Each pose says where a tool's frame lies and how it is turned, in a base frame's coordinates. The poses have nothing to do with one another.
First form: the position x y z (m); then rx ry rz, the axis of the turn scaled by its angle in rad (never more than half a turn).
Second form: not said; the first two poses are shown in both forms.
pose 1, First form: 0.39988, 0.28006, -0.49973, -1.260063, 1.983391, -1.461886
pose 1, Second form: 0.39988, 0.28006, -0.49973, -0.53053, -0.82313, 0.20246, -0.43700, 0.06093, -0.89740
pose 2, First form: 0.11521, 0.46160, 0.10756, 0.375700, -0.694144, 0.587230
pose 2, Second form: 0.11521, 0.46160, 0.10756, 0.61894, 0.37678, 0.68917, -0.61720, 0.77598, 0.13007
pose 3, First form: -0.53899, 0.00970, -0.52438, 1.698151, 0.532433, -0.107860
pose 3, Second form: -0.53899, 0.00970, -0.52438, 0.88761, 0.28517, -0.36169, 0.40345, -0.10259, 0.90923
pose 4, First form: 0.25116, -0.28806, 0.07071, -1.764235, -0.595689, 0.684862
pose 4, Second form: 0.25116, -0.28806, 0.07071, 0.70665, 0.69032, -0.15524, 0.05806, -0.27524, -0.95962
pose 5, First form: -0.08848, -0.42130, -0.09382, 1.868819, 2.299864, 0.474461
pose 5, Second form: -0.08848, -0.42130, -0.09382, -0.21847, 0.97181, 0.08866, 0.92755, 0.17857, 0.32827
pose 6, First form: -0.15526, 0.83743, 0.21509, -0.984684, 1.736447, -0.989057
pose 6, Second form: -0.15526, 0.83743, 0.21509, -0.29607, -0.90647, -0.30111, -0.20338, 0.36784, -0.90738
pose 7, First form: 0.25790, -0.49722, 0.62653, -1.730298, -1.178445, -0.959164
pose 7, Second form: 0.25790, -0.49722, 0.62653, 0.27363, 0.33169, 0.90284, 0.95137, -0.23140, -0.20333
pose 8, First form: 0.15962, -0.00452, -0.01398, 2.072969, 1.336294, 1.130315
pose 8, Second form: 0.15962, -0.00452, -0.01398, 0.20528, 0.89179, 0.40319, 0.54552, -0.44629, 0.70939
